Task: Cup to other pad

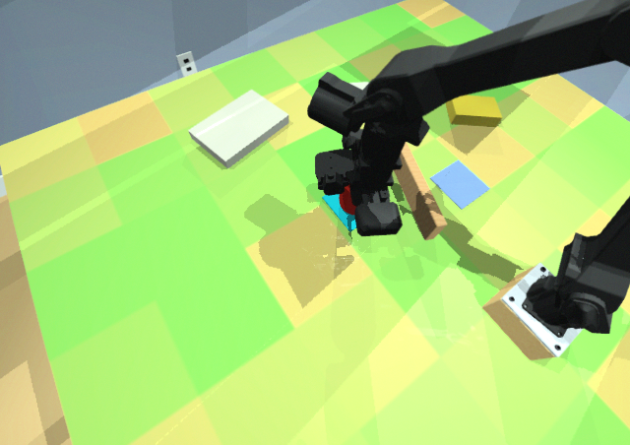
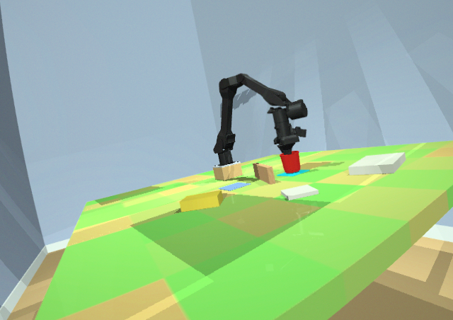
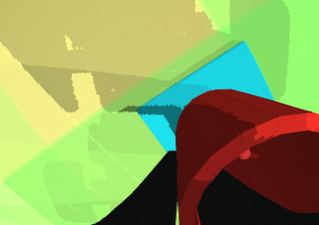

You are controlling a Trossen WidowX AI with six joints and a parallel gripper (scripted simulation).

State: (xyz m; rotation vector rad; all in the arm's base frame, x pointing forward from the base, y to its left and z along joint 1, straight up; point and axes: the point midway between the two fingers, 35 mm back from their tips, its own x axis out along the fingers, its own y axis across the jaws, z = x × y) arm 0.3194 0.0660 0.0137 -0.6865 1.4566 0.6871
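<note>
My gripper tip is 20 mm to the left of the red cup and 20 mm short of it. The rest, counted from my gripper tip: brown wooden block (120 mm to the right, 40 mm behind, 20 mm below); then light blue pad (220 mm to the right, 100 mm behind, 50 mm below); then cyan pad (50 mm below, 20 mm to the right, 20 mm ahead).
</note>
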